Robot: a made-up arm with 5 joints. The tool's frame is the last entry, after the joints.
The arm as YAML. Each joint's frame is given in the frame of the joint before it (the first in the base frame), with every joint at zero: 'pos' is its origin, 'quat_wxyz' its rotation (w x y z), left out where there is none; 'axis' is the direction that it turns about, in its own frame. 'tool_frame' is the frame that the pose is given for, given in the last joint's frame.
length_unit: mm
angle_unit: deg
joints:
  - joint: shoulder
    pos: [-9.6, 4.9, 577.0]
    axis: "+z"
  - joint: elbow
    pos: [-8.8, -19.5, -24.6]
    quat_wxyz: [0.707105, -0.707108, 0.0, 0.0]
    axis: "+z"
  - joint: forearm
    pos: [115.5, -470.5, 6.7]
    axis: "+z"
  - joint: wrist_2
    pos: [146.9, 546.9, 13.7]
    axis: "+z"
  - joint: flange
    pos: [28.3, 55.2, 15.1]
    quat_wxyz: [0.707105, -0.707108, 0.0, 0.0]
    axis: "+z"
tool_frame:
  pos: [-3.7, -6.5, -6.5]
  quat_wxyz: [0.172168, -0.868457, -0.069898, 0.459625]
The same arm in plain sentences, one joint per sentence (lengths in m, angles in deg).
The arm has five revolute joints in a row. What follows holds with every joint at zero, and every direction is one of the base frame's.
The first joint sits 0.0096 m along -x and 0.0049 m along +y and 0.5770 m along +z from the base frame's origin and rotates about +z.
The second joint sits 0.0088 m along -x and 0.0195 m along -y and 0.0246 m along -z from the first joint and rotates about +y.
The third joint sits 0.1155 m along +x and 0.0067 m along +y and 0.4705 m along +z from the second joint and rotates about +y.
The fourth joint sits 0.1469 m along +x and 0.0137 m along +y and 0.5469 m along -z from the third joint and rotates about +y.
The fifth joint sits 0.0283 m along +x and 0.0151 m along +y and 0.0552 m along -z from the fourth joint and rotates about -z.
The tool frame, which is the frame that the pose is given for, sits 0.0037 m along -x and 0.0065 m along +y and 0.0065 m along +z from the fifth joint; its axes are the base frame's turned by roll 35.03, pitch -50.74 and yaw -26.23 deg (as in URDF: about the fixed x, then y, then z).

